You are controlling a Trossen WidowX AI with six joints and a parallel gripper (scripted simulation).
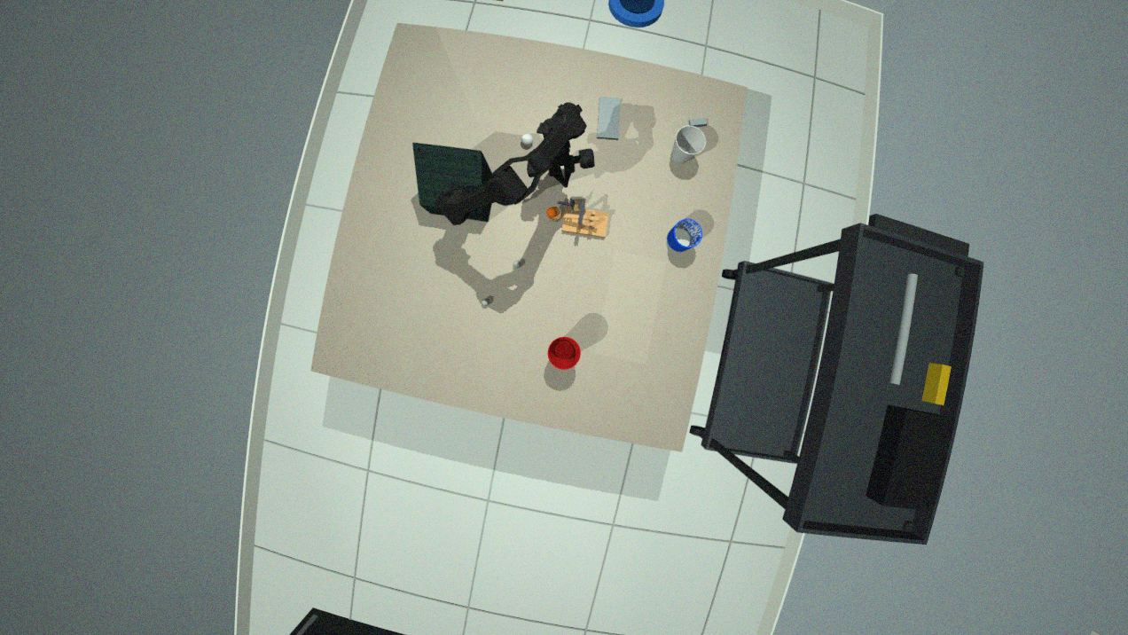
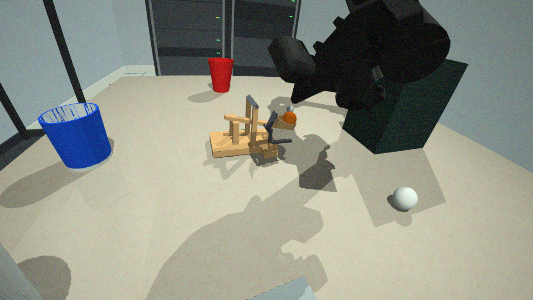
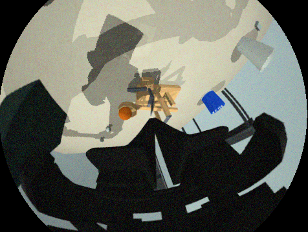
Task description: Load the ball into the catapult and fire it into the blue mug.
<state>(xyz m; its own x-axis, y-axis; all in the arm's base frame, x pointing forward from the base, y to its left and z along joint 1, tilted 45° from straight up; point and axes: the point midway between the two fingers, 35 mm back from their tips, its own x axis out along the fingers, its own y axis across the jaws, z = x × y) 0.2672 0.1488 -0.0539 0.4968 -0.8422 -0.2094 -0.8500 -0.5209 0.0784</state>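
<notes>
Now: the orange ball 70 mm to the right of my gripper tip, 70 mm below it and 20 mm behind it. Round my gripper tip: wooden catapult: 70 mm below, 40 mm to the right, 40 mm ahead; white ball: 190 mm behind, 150 mm to the left, 110 mm below; grey plate: 320 mm to the left, 120 mm below, 40 mm ahead.
</notes>
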